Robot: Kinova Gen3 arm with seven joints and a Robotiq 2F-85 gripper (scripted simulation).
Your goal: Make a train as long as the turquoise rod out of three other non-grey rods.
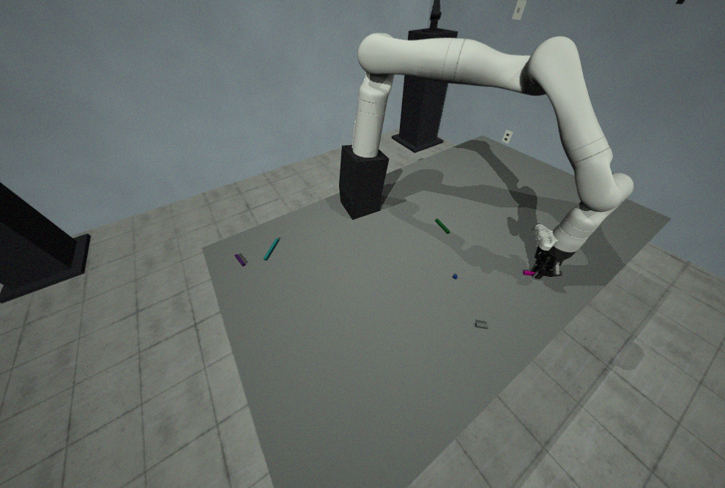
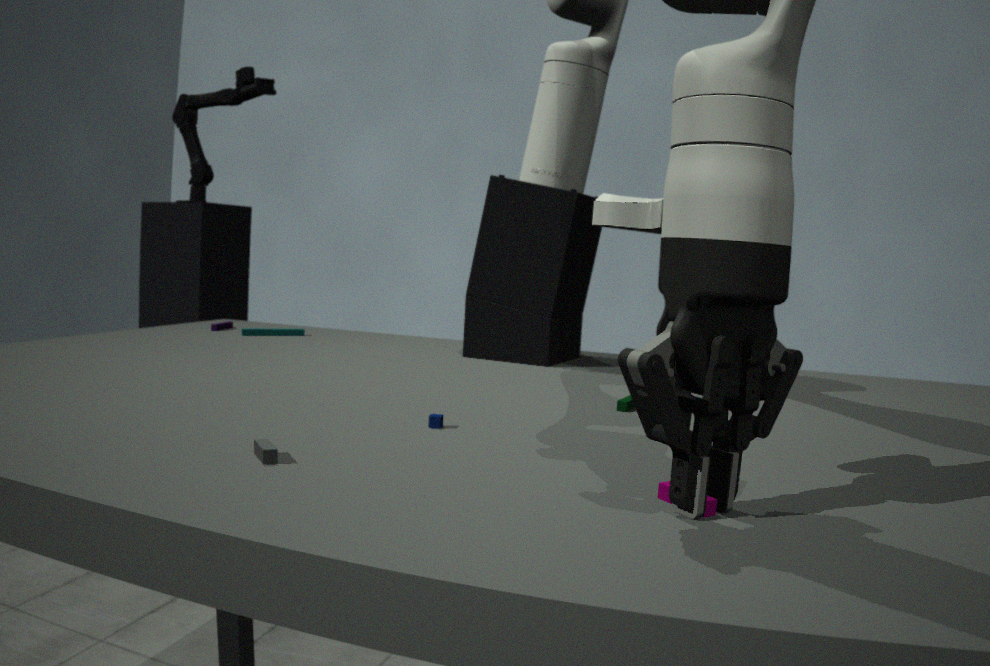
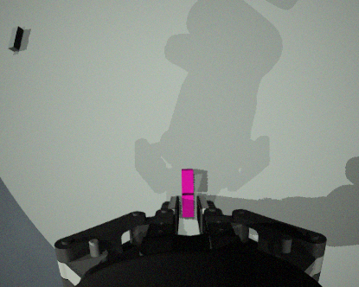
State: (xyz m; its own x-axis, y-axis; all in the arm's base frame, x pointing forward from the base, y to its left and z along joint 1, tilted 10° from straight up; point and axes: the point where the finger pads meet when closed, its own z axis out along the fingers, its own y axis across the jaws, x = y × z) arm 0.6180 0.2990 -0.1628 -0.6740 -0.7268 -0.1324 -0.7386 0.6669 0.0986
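The purple rod lies 810 mm to the right of my hand, 590 mm behind it and 10 mm below it. The rest, counted from my hand: small blue rod 230 mm to the right, 130 mm behind, 10 mm below; then grey rod 290 mm to the right, 20 mm ahead, 10 mm below; then green rod 330 mm behind, 90 mm to the right, 10 mm below.
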